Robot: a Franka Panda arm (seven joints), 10 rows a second.
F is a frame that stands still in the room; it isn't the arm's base.
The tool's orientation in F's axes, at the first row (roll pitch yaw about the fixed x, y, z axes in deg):
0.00 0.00 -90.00
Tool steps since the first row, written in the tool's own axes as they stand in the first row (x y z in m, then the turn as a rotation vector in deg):
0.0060 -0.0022 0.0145 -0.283 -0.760 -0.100
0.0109 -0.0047 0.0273 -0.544 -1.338 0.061
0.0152 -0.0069 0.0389 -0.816 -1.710 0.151
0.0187 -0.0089 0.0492 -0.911 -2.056 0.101
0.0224 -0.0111 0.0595 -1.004 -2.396 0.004
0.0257 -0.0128 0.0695 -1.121 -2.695 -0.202
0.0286 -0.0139 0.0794 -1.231 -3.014 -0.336
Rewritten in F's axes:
-0.0022 -0.0060 0.0145 -0.760 0.283 -0.100
-0.0047 -0.0109 0.0273 -1.338 0.544 0.061
-0.0069 -0.0152 0.0389 -1.710 0.816 0.151
-0.0089 -0.0187 0.0492 -2.056 0.911 0.101
-0.0111 -0.0224 0.0595 -2.396 1.004 0.004
-0.0128 -0.0257 0.0695 -2.695 1.121 -0.202
-0.0139 -0.0286 0.0794 -3.014 1.231 -0.336

